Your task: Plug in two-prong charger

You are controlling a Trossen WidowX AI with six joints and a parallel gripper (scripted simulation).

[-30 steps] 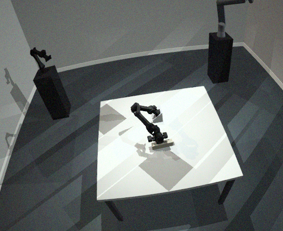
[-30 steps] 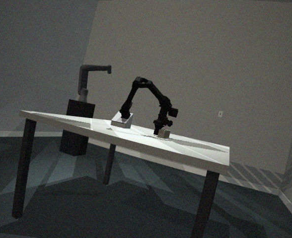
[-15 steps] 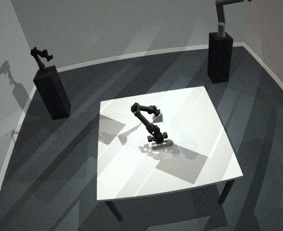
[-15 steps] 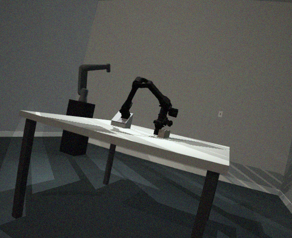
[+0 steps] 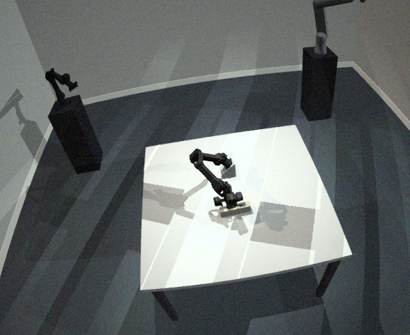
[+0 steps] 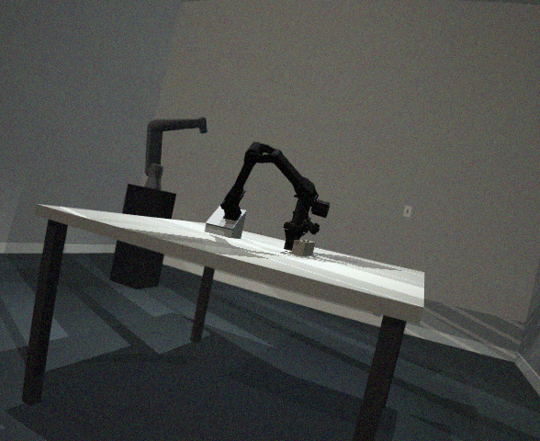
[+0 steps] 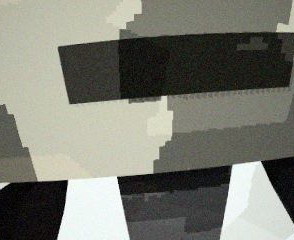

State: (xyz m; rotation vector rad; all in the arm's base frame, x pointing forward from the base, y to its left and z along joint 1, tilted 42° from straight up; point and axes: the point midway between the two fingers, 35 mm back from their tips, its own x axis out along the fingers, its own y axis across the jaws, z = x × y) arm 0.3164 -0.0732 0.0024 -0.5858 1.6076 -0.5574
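Now: the two-prong charger 20 mm ahead of my gripper tip and 10 mm above it.
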